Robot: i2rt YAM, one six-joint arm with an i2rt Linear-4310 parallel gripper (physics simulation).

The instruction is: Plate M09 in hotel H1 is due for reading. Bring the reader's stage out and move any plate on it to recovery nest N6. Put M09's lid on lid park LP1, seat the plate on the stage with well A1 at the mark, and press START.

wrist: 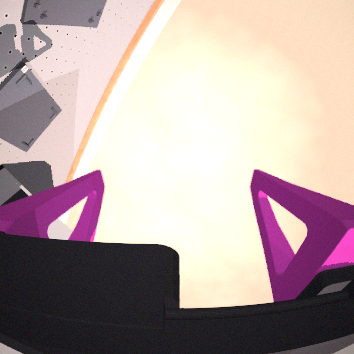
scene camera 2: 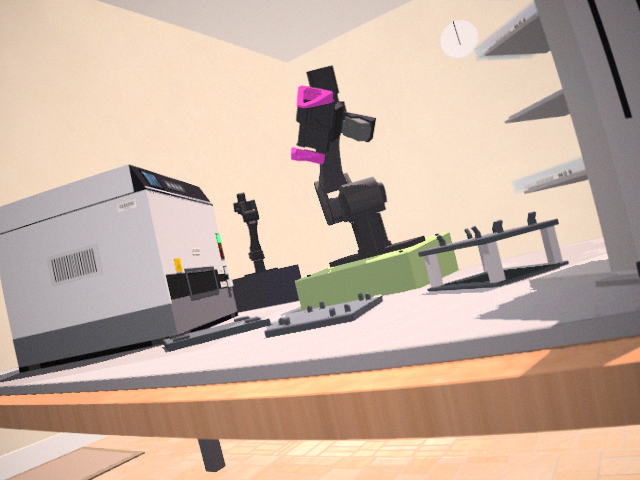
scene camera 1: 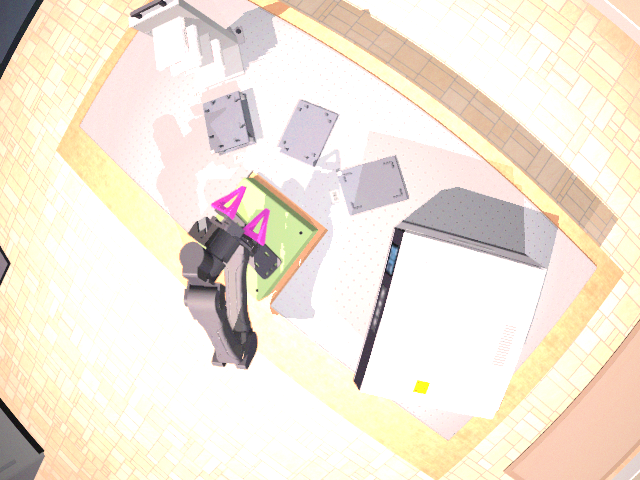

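Seen in the pictures: gripper, fingertip midpoint: (wrist: 176, 177) (scene camera 2: 297, 133) (scene camera 1: 256, 198); arm's base, link origin: (scene camera 2: 376, 254).
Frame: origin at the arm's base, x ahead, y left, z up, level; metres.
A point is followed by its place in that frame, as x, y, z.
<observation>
My gripper (scene camera 1: 256, 198) @(0.167, 0.008, 0.239) (scene camera 2: 296, 125) @(0.167, 0.008, 0.239) (wrist: 176, 177) @(0.167, 0.008, 0.239), with magenta fingers, is wide open and empty, raised high above the green base block. The hotel (scene camera 1: 214, 29) @(0.384, 0.480, 0.111) (scene camera 2: 589, 103) @(0.398, 0.497, 0.079) stands at the upper left in scene camera 1 and at the right in scene camera 2. Its shelves carry pale plates; their labels are too small to read surely. The white reader (scene camera 1: 454, 310) @(0.305, -0.458, 0.273) (scene camera 2: 93, 232) @(0.393, -0.354, 0.165) has a dark front opening (scene camera 2: 201, 282) @(0.182, -0.332, 0.028); no extended stage shows. A raised platform (scene camera 1: 223, 121) @(0.190, 0.302, -0.010) (scene camera 2: 516, 233) @(0.246, 0.361, -0.015), a pegged flat nest (scene camera 1: 309, 131) @(0.327, 0.103, -0.060) (scene camera 2: 323, 316) @(0.366, 0.137, -0.060) and a corner-bracketed flat nest (scene camera 1: 374, 184) @(0.343, -0.126, -0.058) (wrist: 30, 112) @(0.350, -0.119, -0.058) hold no plate. Which is N6 or LP1 is unclear.
The green base block (scene camera 1: 289, 235) @(0.097, -0.063, -0.008) (scene camera 2: 361, 284) @(0.131, 0.039, -0.045) bears my arm. The reader is the tall obstacle at one table end, the hotel at the other. A second small arm (scene camera 2: 254, 232) stands on a dark box (scene camera 2: 273, 286) behind, in scene camera 2.
</observation>
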